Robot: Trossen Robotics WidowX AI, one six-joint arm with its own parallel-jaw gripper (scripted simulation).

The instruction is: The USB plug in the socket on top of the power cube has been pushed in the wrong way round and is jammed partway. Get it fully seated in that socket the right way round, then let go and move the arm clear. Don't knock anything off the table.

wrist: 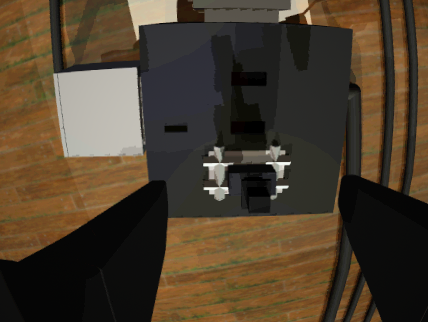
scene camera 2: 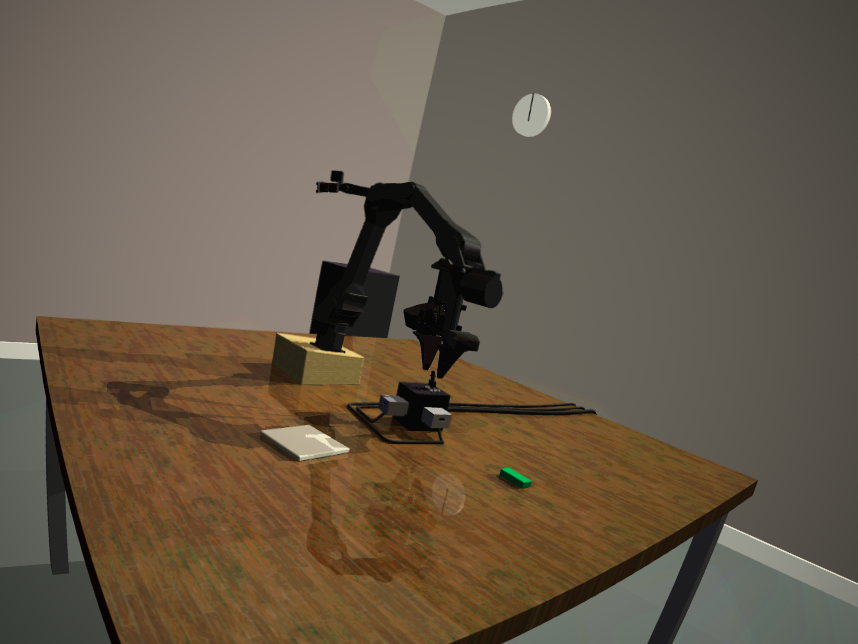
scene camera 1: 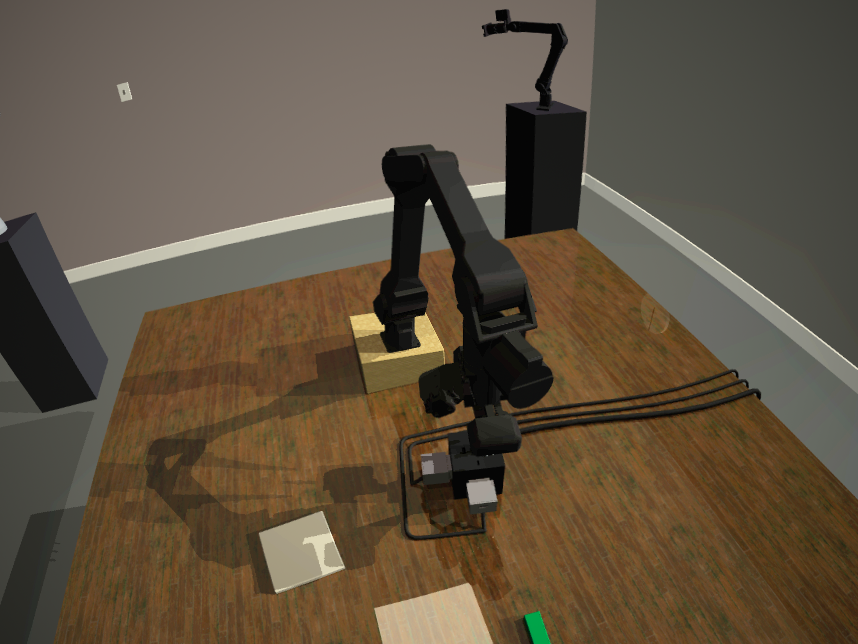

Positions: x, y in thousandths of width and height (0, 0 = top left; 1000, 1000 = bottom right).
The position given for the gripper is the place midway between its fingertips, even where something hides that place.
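Gripper: scene camera 1 (564, 676), scene camera 2 (504, 582), wrist view (599, 598).
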